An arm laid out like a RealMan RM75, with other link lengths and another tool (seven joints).
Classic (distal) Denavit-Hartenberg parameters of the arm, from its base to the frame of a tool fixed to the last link. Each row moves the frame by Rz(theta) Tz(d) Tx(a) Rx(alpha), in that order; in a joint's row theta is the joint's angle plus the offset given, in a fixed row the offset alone. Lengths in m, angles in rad.
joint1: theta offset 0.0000, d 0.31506, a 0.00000, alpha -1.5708
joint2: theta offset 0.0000, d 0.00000, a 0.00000, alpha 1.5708
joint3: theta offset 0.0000, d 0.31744, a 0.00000, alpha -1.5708
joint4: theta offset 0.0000, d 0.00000, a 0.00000, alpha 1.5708
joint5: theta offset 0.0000, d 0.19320, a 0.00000, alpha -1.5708
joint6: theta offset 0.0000, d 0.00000, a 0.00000, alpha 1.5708
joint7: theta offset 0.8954, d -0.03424, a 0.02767, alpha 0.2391
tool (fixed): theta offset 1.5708, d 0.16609, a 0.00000, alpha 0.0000
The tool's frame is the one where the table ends.
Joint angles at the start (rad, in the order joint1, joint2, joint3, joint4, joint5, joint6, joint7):
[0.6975 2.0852 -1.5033 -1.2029 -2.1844 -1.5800 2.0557]
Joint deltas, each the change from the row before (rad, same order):
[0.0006 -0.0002 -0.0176 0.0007 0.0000 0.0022 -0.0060]
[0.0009 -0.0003 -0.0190 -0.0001 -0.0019 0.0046 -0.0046]
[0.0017 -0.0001 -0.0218 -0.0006 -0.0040 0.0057 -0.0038]
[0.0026 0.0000 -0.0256 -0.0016 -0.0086 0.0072 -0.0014]
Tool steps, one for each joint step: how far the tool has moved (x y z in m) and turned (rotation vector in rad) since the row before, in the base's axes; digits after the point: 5 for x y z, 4 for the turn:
[-0.00013 -0.00099 -0.00201 -0.0108 -0.0089 0.0148]
[-0.00022 -0.00072 -0.00204 -0.0083 -0.0105 0.0157]
[-0.00042 -0.00066 -0.00229 -0.0082 -0.0133 0.0180]
[-0.00047 -0.00053 -0.00244 -0.0070 -0.0188 0.0205]

